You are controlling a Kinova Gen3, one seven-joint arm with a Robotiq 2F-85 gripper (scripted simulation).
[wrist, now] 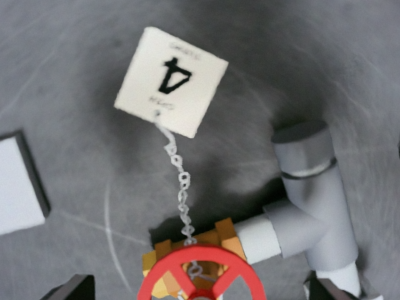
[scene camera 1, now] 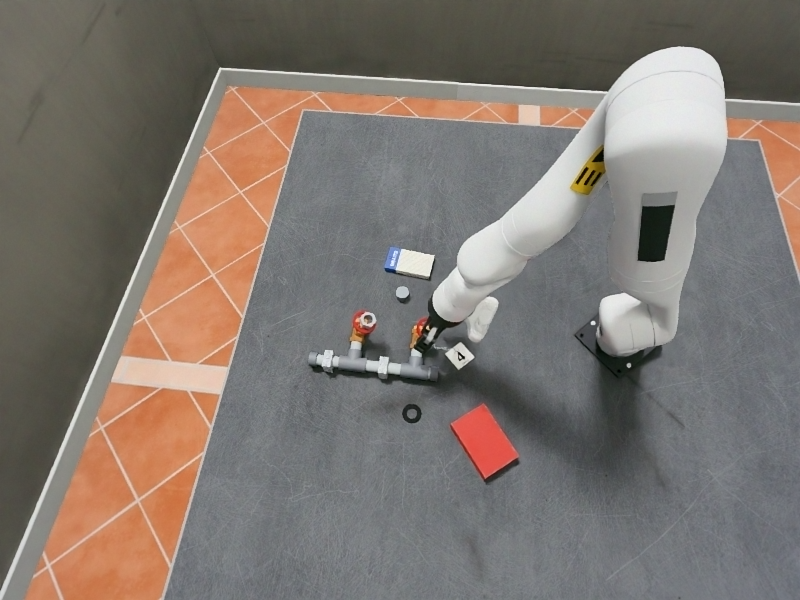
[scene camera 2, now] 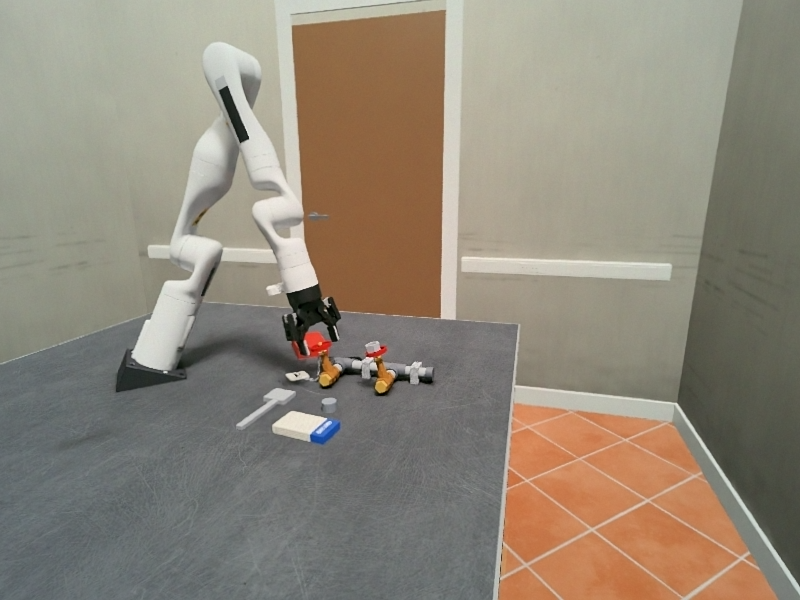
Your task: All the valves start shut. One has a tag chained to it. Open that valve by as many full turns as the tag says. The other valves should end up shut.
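Observation:
My gripper (scene camera 1: 427,330), with red block (scene camera 1: 486,445). Gripper again (scene camera 2: 321,348). White tag (wrist: 165,75). Red block out of frame in the wrist view.

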